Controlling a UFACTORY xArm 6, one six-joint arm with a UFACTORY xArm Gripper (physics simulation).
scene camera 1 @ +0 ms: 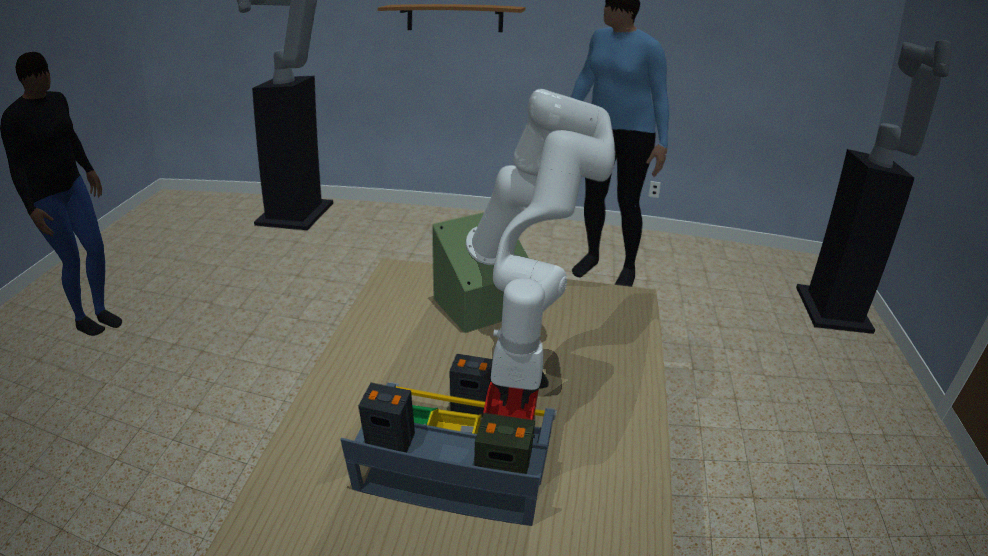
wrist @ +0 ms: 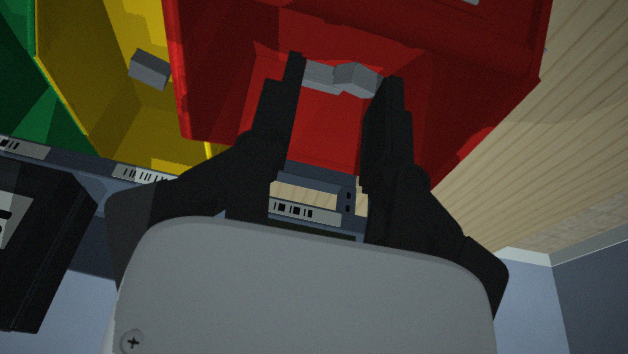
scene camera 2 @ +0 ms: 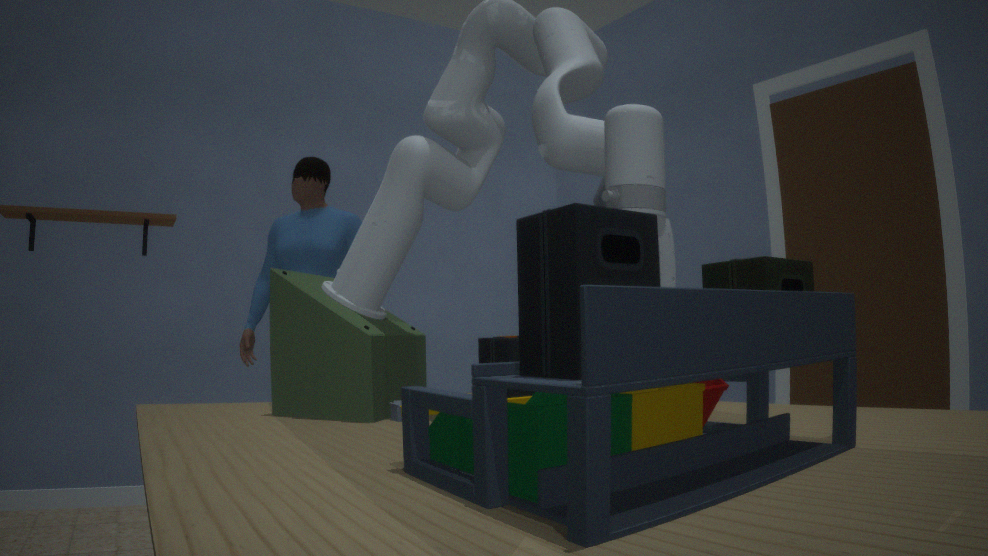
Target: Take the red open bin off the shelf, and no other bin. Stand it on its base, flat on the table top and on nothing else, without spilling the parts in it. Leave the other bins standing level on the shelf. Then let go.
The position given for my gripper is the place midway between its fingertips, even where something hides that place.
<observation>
I see my gripper (scene camera 1: 514,403), a red open bin (scene camera 1: 493,405), a green bin (scene camera 2: 537,431), a yellow bin (scene camera 2: 662,415), a case (scene camera 1: 467,381), a grey part (wrist: 319,76), a grey part (wrist: 354,78) and a grey part (wrist: 145,67).
The red open bin shows as well in the wrist view (wrist: 463,74). The yellow bin is seen too in scene camera 1 (scene camera 1: 451,420) and in the wrist view (wrist: 86,57). The case is seen too in scene camera 2 (scene camera 2: 498,349). The wrist view misses the case: it is out of frame.
</observation>
